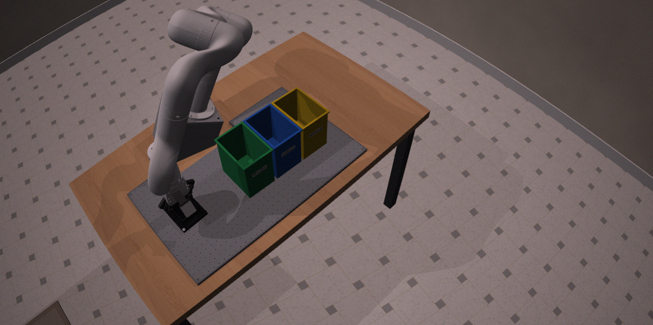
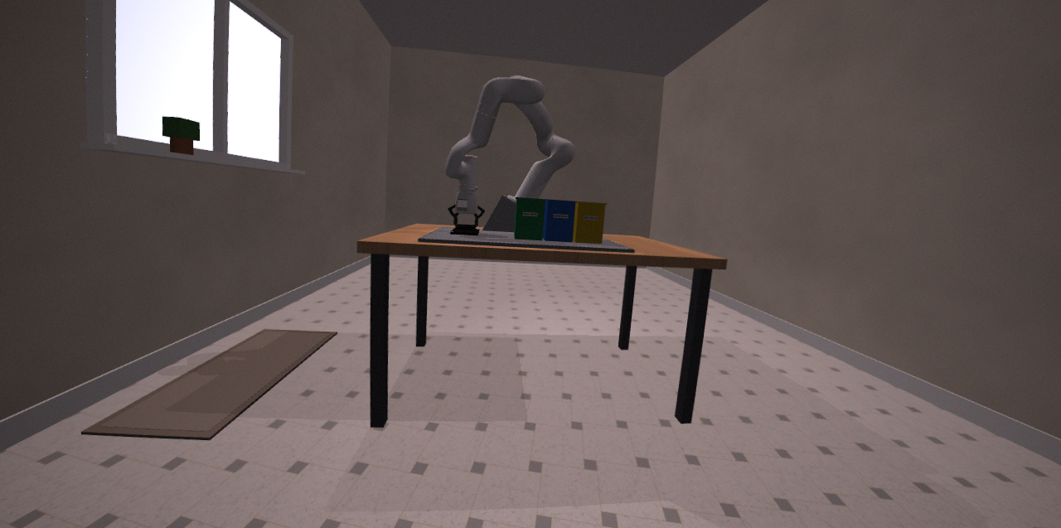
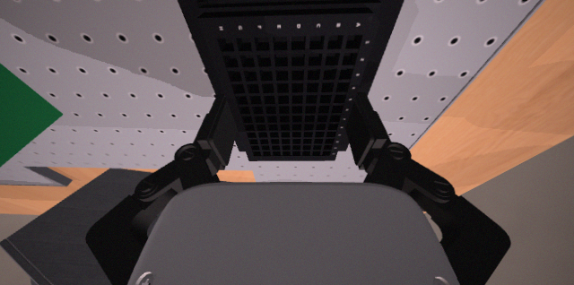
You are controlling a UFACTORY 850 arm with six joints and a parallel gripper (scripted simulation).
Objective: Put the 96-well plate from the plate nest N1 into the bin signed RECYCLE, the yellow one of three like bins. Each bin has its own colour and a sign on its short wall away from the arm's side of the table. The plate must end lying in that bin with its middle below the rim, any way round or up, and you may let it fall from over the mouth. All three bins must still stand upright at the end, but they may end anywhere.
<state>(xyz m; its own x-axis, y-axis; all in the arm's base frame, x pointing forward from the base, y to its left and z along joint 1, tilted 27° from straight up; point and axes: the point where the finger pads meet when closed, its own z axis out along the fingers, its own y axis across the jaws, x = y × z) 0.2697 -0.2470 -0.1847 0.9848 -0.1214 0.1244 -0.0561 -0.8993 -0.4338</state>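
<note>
Right now the black plate nest is 3 cm below my hand. From my hand the other things lie so: black 96-well plate 1 cm below; then green bin 28 cm to the left, 8 cm ahead, 5 cm above; then blue bin 41 cm to the left, 9 cm ahead, 5 cm above.
</note>
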